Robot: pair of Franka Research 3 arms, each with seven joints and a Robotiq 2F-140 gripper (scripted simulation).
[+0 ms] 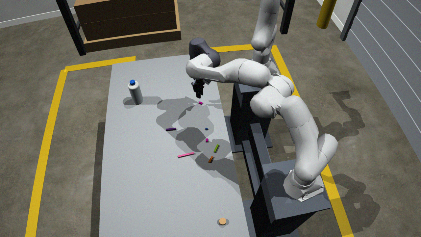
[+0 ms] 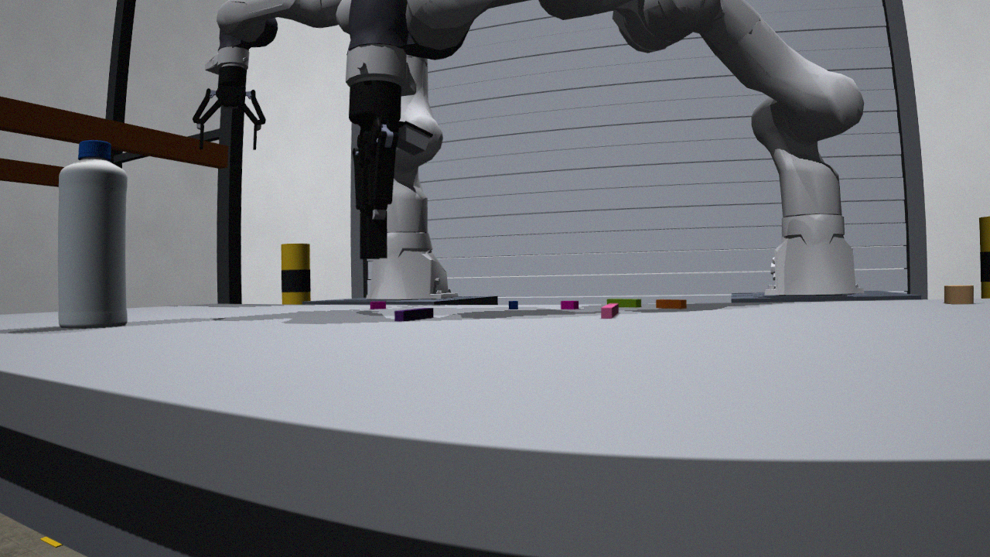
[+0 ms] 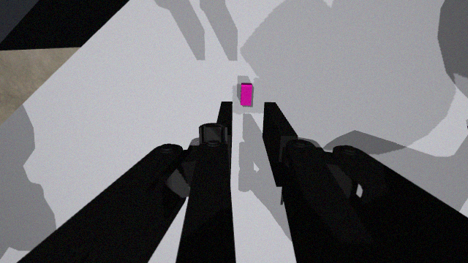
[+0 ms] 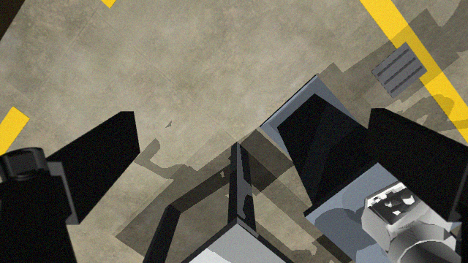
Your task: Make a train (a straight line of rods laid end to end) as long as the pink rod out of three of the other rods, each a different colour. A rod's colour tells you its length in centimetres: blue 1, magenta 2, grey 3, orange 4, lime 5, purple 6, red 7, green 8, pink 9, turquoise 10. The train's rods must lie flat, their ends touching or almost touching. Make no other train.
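My left hand is 10 cm above the magenta rod. Round my left hand: purple rod (19 cm ahead, 17 cm to the left, 10 cm below); lime rod (5 cm behind, 34 cm to the left, 10 cm below); blue rod (1 cm behind, 20 cm to the left, 10 cm below).
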